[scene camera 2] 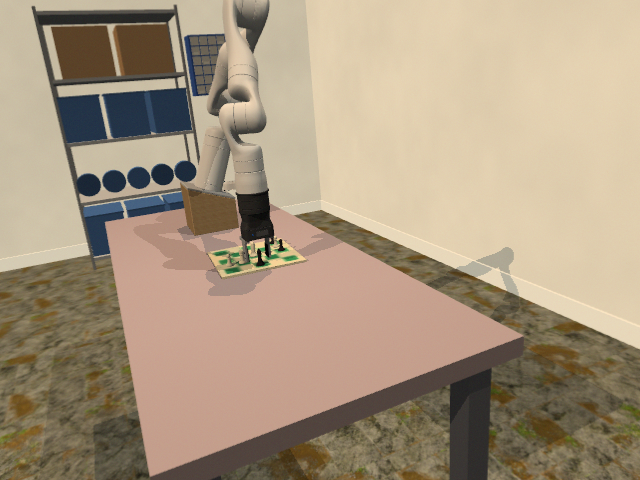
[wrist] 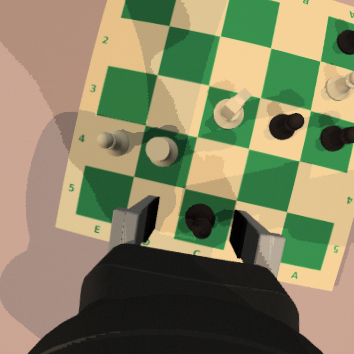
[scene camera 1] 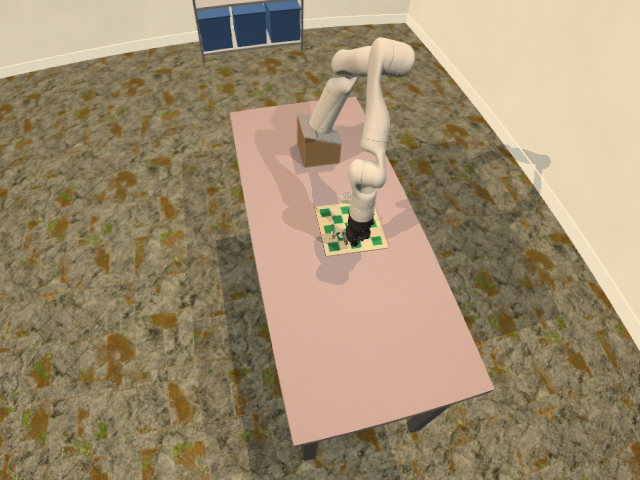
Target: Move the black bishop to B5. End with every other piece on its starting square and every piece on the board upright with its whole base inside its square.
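Places are measured from the arm's base along level axes (x ahead, y left, z up), in metres.
Where they show: gripper, fingertip midpoint: (scene camera 2: 257, 258) (wrist: 194, 218) (scene camera 1: 353, 240); arm's base, link origin: (scene camera 2: 208, 188) (scene camera 1: 319, 126).
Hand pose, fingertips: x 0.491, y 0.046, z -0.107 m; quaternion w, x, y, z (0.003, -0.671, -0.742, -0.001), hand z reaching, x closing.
Observation:
Each offset is from my fingertips to the top centre of the thing. "*": to the spot under its first point. Level surfaces: height alone.
The black bishop @[dy +0.005, dx +0.001, dz +0.028 m] (scene camera 2: 260, 258) (wrist: 200, 220) stands upright on C5, the dark square in the near row of the chessboard (scene camera 1: 384, 244) (scene camera 2: 303, 259) (wrist: 70, 200). My gripper (scene camera 2: 256, 252) (wrist: 194, 218) is open and points down. In the wrist view its fingers stand on either side of the bishop, apart from it, with nothing gripped. In the scene camera 2 view the bishop shows in front of the fingers. B5, the light square @[* dy +0.051, dx -0.012, dz -0.016 m] (wrist: 265, 216) between C5 and A5, holds no visible piece; the right finger hides part of it.
White pieces stand on E4 @[dy -0.068, dx -0.035, dz +0.016 m] (wrist: 114, 143), D4 @[dy -0.033, dx -0.038, dz +0.017 m] (wrist: 161, 151), C3 @[dy +0.005, dx -0.077, dz +0.024 m] (wrist: 229, 114) and A2 @[* dy +0.076, dx -0.113, dz -0.007 m] (wrist: 339, 89). Black pieces stand on B3 @[dy +0.044, dx -0.078, dz +0.016 m] (wrist: 283, 125), A3 @[* dy +0.079, dx -0.078, dz -0.006 m] (wrist: 332, 137) and A1 @[* dy +0.075, dx -0.151, dz -0.009 m] (wrist: 346, 41). The board lies on the pink table @[dz -0.022 m] (scene camera 1: 361, 330) (scene camera 2: 289, 351).

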